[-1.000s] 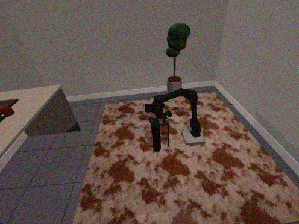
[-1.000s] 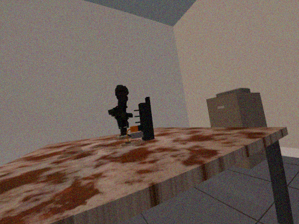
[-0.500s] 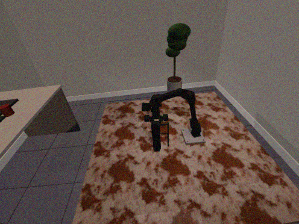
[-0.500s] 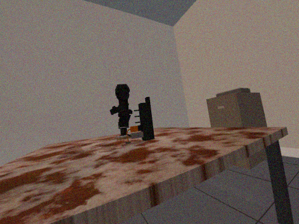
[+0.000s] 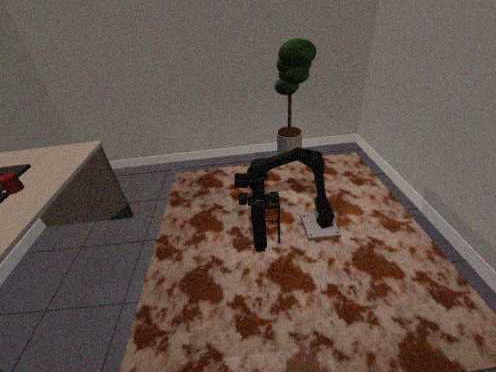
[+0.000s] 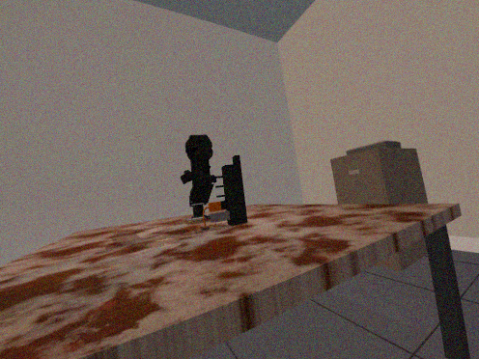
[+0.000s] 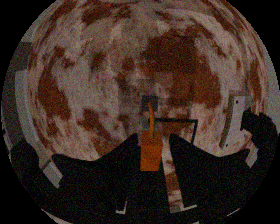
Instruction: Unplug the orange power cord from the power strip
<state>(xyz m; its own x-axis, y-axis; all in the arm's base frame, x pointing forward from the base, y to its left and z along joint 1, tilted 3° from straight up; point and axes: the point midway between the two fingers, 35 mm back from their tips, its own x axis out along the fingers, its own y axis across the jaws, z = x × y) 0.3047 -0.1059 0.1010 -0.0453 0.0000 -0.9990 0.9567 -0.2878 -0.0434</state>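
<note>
Now: the orange plug 5 cm to the left of my gripper tip, 1 cm below it and 1 cm ahead of it. Round my gripper tip: black power strip (12 cm to the left, 4 cm ahead, 2 cm above).
</note>
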